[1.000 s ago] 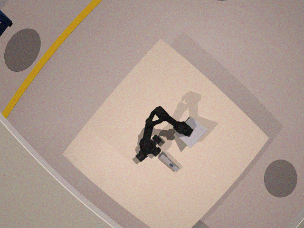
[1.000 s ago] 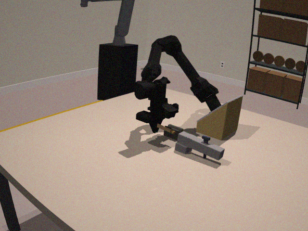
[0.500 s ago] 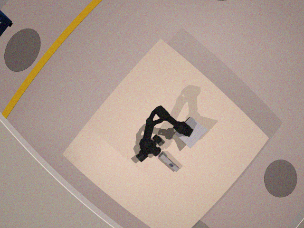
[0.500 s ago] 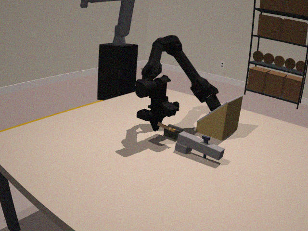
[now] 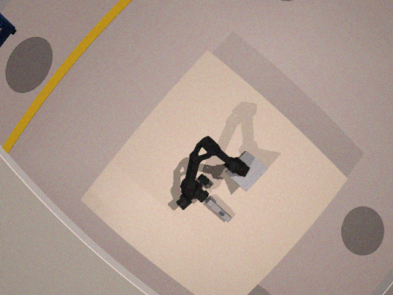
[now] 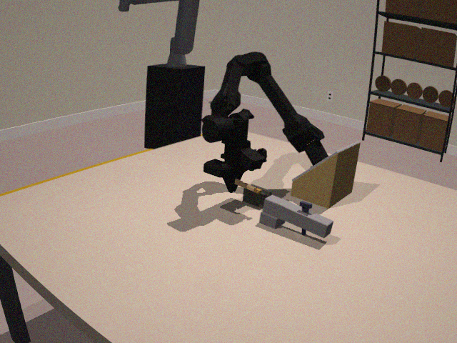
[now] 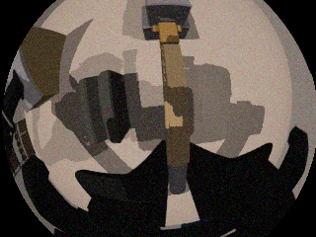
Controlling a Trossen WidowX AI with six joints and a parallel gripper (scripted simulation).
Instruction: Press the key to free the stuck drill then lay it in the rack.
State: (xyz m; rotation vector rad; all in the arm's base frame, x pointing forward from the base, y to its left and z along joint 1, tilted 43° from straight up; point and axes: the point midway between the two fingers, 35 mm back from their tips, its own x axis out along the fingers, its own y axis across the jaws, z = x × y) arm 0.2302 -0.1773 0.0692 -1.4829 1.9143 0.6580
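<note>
My gripper tip is now 10 mm short of the drill, 40 mm to the right of it and 30 mm below it. Round my gripper tip: housing block (40 mm ahead, 200 mm to the left); rack (60 mm behind, 50 mm to the left, 20 mm below); key (50 mm ahead, 220 mm to the left, 10 mm above).
</note>
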